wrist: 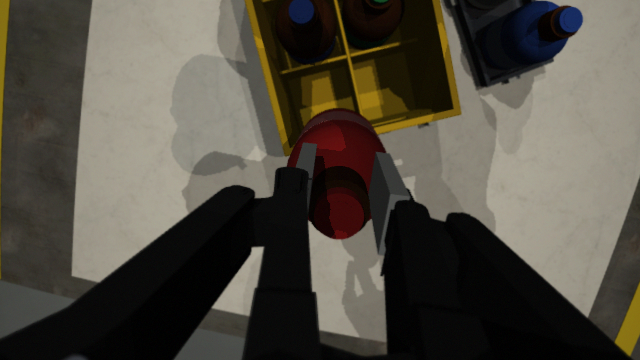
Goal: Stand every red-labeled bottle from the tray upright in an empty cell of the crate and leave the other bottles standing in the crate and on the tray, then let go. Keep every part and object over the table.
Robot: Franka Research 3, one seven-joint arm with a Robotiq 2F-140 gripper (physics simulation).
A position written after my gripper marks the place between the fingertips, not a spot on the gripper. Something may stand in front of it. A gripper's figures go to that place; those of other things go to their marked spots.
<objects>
My gripper (343, 171): 21 cm from the lens. A red-labeled bottle (346, 141): 23 cm from the lens.
</objects>
